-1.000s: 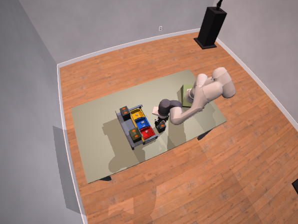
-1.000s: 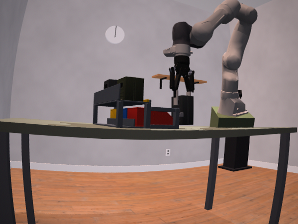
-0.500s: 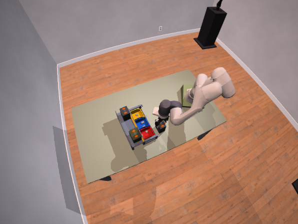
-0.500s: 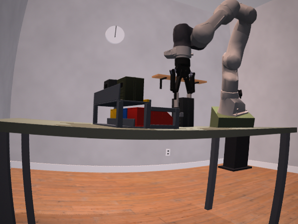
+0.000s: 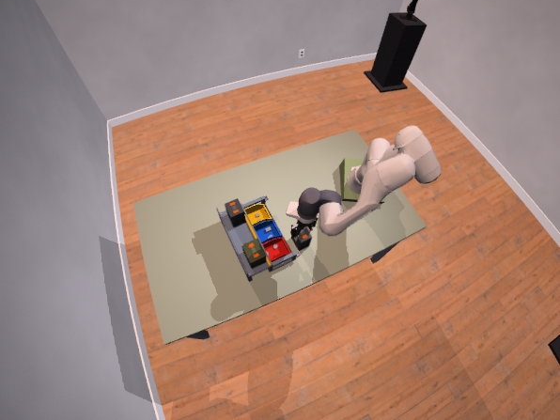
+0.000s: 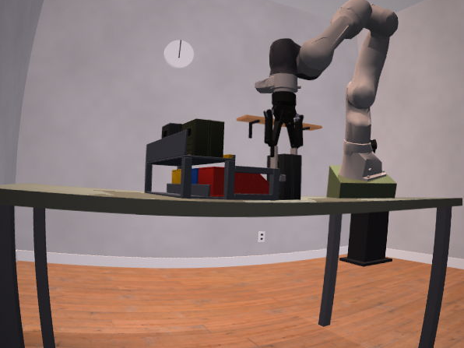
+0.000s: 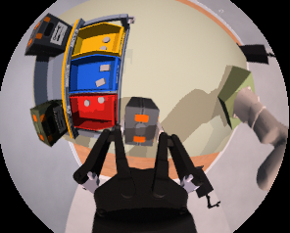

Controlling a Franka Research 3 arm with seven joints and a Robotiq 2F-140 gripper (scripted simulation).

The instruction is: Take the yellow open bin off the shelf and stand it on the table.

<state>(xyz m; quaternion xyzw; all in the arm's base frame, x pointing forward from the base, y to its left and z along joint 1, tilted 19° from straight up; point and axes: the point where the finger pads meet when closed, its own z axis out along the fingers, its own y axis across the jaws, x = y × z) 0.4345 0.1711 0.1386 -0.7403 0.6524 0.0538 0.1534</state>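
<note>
Right now the black box is 50 mm below my hand. The rest, counted from my hand: yellow bin 200 mm ahead, 200 mm to the right, 70 mm below; red bin 160 mm ahead, 20 mm to the left, 70 mm below; blue bin 180 mm ahead, 90 mm to the right, 70 mm below.
</note>
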